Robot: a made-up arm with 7 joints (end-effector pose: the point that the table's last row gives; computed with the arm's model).
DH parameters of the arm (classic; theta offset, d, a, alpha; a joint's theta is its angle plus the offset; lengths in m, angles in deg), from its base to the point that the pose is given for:
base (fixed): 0 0.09 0 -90
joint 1: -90 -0.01 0 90
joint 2: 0 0.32 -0.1 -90
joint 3: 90 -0.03 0.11 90
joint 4: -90 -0.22 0.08 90
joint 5: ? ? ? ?
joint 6: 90 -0.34 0.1 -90
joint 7: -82.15 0 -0.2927 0
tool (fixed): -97.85 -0.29 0 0
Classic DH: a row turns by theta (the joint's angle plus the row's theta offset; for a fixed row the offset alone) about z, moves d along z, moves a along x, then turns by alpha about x.
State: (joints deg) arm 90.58 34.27 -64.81 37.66 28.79 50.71 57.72
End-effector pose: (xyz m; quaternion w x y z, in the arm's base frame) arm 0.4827 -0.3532 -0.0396 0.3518 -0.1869 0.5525 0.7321
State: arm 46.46 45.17 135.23 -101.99 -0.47 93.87 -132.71
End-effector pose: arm -0.2743 0.0453 0.0379 0.8625 0.2838 0.4123 -0.0744
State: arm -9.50 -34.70 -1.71 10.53 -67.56 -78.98 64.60
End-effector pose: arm 0.3774 0.1101 -0.5675 0.5812 0.3534 -0.7301 -0.0650
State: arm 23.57 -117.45 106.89 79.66 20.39 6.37 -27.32
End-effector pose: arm -0.6963 0.8536 0.5012 0.0984 0.7959 0.0382 0.5962
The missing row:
joint 5: -90 -0.08 0 90
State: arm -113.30 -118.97 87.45 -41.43 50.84 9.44 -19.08
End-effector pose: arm 0.6101 -0.0811 0.0943 0.7410 -0.3955 -0.4277 0.3340
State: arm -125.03 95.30 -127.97 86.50 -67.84 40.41 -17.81
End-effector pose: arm -0.2607 0.6692 0.1086 0.1639 -0.7680 -0.0815 -0.6137
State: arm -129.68 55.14 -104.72 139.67 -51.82 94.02 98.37
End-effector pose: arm -0.2803 0.2470 -0.0187 0.8613 0.0133 0.3305 -0.3856
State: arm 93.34 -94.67 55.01 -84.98 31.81 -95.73 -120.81
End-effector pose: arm -0.4175 0.1028 0.9282 0.2957 -0.5713 0.3570 -0.6773
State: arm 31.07 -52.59 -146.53 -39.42 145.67 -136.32 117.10
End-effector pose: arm -0.2295 -0.3308 0.5703 0.3359 -0.6138 0.6405 0.3167
